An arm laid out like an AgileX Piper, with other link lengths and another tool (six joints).
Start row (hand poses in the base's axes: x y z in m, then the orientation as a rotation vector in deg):
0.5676, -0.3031, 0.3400, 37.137, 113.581, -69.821
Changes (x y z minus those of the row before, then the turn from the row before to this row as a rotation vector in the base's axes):
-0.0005, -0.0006, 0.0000, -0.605, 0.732, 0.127
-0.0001, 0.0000, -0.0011, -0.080, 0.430, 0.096
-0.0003, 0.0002, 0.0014, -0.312, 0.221, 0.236
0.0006, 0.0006, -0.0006, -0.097, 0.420, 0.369
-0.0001, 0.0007, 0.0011, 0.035, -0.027, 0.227
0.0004, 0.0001, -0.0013, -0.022, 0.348, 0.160
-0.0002, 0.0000, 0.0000, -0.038, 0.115, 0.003
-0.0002, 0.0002, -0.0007, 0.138, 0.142, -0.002
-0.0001, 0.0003, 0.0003, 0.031, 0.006, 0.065
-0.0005, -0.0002, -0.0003, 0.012, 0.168, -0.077
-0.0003, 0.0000, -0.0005, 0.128, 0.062, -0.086
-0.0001, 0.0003, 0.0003, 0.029, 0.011, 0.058
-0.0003, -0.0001, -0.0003, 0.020, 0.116, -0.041
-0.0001, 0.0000, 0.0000, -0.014, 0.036, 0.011
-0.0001, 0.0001, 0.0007, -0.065, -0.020, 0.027
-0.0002, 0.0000, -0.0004, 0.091, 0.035, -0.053
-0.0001, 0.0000, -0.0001, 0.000, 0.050, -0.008
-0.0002, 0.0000, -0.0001, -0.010, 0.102, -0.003
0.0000, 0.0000, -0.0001, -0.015, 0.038, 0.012
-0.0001, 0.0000, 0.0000, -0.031, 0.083, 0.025
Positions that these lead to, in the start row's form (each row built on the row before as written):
0.5671, -0.3037, 0.3400, 36.340, 113.753, -70.701
0.5670, -0.3037, 0.3389, 35.983, 114.056, -70.951
0.5667, -0.3035, 0.3403, 35.467, 114.027, -71.218
0.5673, -0.3029, 0.3397, 34.812, 114.329, -71.313
0.5672, -0.3022, 0.3408, 34.600, 114.349, -71.131
0.5676, -0.3021, 0.3395, 34.241, 114.630, -71.241
0.5674, -0.3021, 0.3395, 34.161, 114.697, -71.336
0.5672, -0.3019, 0.3388, 34.157, 114.915, -71.284
0.5671, -0.3016, 0.3391, 34.099, 114.947, -71.220
0.5666, -0.3018, 0.3388, 34.102, 115.089, -71.343
0.5663, -0.3018, 0.3383, 34.224, 115.228, -71.307
0.5662, -0.3015, 0.3386, 34.170, 115.262, -71.251
0.5659, -0.3016, 0.3383, 34.164, 115.369, -71.318
0.5658, -0.3016, 0.3383, 34.127, 115.389, -71.344
0.5657, -0.3015, 0.3390, 34.077, 115.327, -71.378
0.5655, -0.3015, 0.3386, 34.160, 115.419, -71.343
0.5654, -0.3015, 0.3385, 34.143, 115.460, -71.374
0.5652, -0.3015, 0.3384, 34.089, 115.536, -71.439
0.5652, -0.3015, 0.3383, 34.049, 115.557, -71.466
0.5651, -0.3015, 0.3383, 33.965, 115.604, -71.524

